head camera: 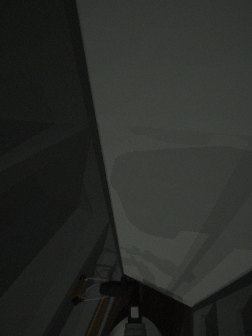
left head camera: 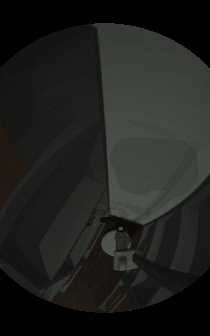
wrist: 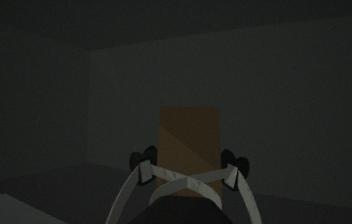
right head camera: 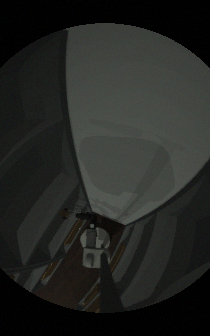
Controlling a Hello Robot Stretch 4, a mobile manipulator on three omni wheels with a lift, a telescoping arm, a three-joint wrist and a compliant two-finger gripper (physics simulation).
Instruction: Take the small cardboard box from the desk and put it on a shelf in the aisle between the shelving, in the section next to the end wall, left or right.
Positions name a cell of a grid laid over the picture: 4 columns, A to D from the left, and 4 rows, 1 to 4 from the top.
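Observation:
A small cardboard box (wrist: C3) is in view.

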